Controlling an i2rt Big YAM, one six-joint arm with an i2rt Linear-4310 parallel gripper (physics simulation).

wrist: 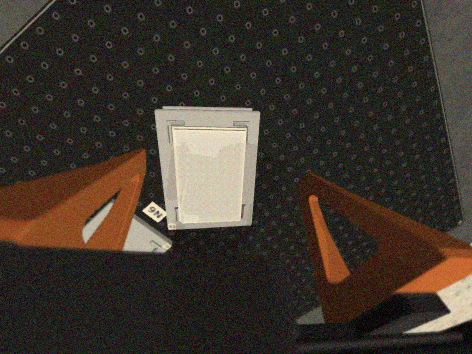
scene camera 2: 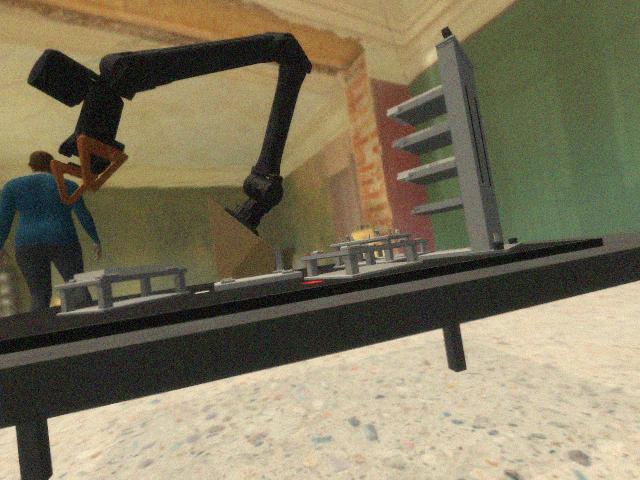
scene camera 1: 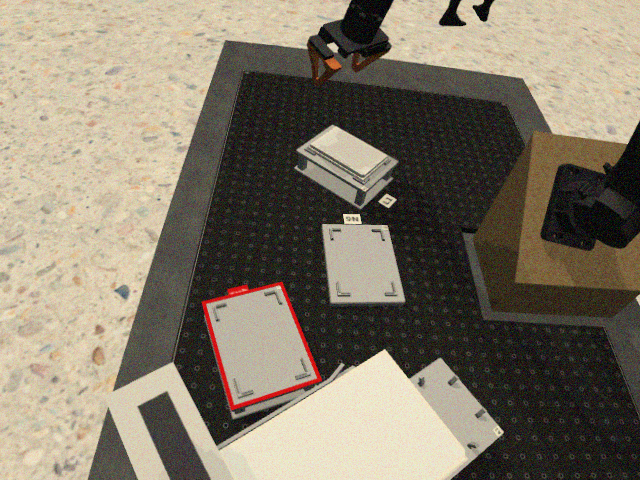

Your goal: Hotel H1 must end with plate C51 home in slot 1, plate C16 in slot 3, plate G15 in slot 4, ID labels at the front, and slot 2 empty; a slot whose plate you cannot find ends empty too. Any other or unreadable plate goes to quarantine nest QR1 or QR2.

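Where they show: gripper, fingertip midpoint: (wrist: 230, 170) (scene camera 2: 78, 197) (scene camera 1: 335, 77); arm's base, origin of the base link: (scene camera 2: 239, 225) (scene camera 1: 573, 207).
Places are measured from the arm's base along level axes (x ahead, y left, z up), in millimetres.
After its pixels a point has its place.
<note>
My gripper (scene camera 1: 337, 75) @[x 396, y -213, z 25 mm] (scene camera 2: 81, 195) @[x 396, y -213, z 25 mm] (wrist: 230, 170) @[x 396, y -213, z 25 mm] is open and empty, high above the table's far end. A pale plate (scene camera 1: 348, 149) @[x 350, y -173, z -99 mm] (wrist: 210, 175) @[x 354, y -177, z -99 mm] lies flat between the corner guides of a raised grey stand (scene camera 1: 330, 180) @[x 374, y -144, z -158 mm] (scene camera 2: 144, 271) @[x 368, y -135, z -110 mm] (wrist: 253, 165) @[x 330, y -229, z -113 mm]; no readable ID shows on it. It shows between and beyond the fingers in the wrist view. The hotel is a grey tower (scene camera 2: 467, 149) @[x 468, y 447, z 21 mm] with several stacked shelves (scene camera 2: 426, 171) @[x 388, y 410, z 10 mm]; I see no plate clearly on them. In scene camera 1 a large cream surface hides part of the low nests. C51, C16 and G15 cannot be told apart.
A flat grey nest (scene camera 1: 361, 263) @[x 305, y 54, z -151 mm] (scene camera 2: 258, 281) @[x 365, y 56, z -157 mm] lies mid-table beside the N6 tag (scene camera 1: 352, 219) @[x 324, y -53, z -163 mm] (wrist: 154, 211) @[x 327, y -54, z -163 mm]. A red-bordered nest (scene camera 1: 258, 346) @[x 442, y 244, z -123 mm] and a low stand with pegs (scene camera 1: 454, 403) @[x 182, y 294, z -103 mm] are nearer the hotel. A wooden block (scene camera 1: 558, 299) @[x -24, y 85, z -127 mm] stands under my arm's base.
</note>
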